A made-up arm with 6 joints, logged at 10 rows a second.
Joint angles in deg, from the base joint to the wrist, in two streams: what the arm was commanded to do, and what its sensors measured. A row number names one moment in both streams.
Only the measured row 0 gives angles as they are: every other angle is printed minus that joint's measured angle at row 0.
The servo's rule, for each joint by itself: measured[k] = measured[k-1] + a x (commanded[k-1-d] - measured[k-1]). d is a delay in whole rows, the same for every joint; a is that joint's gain. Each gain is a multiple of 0.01, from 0.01 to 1. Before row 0 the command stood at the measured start. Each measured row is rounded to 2 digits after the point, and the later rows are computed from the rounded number. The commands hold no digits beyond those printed.
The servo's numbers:
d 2
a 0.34 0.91 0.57 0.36 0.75 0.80
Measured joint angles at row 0: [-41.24, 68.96, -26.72, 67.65, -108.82, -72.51]
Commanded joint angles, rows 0 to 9: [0.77, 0.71, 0.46, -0.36, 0.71, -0.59]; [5.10, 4.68, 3.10, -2.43, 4.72, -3.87]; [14.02, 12.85, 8.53, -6.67, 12.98, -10.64]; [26.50, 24.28, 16.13, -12.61, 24.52, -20.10]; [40.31, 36.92, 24.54, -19.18, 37.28, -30.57]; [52.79, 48.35, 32.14, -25.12, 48.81, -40.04]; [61.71, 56.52, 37.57, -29.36, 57.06, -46.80]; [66.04, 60.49, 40.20, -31.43, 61.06, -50.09]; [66.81, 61.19, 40.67, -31.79, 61.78, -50.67]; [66.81, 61.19, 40.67, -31.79, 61.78, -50.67]
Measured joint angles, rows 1 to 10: [0.00, 0.00, 0.00, 0.00, 0.00, 0.00]; [0.00, 0.00, 0.00, 0.00, 0.00, 0.00]; [0.26, 0.65, 0.26, -0.13, 0.53, -0.47]; [1.91, 4.32, 1.88, -0.96, 3.67, -3.19]; [6.03, 12.08, 5.67, -3.02, 10.65, -9.15]; [12.99, 23.18, 11.63, -6.47, 21.05, -17.91]; [22.28, 35.68, 18.99, -11.05, 33.22, -28.04]; [32.65, 47.21, 26.49, -16.12, 44.91, -37.64]; [42.53, 55.68, 32.81, -20.89, 54.02, -44.97]; [50.52, 60.06, 37.02, -24.68, 59.30, -49.07]
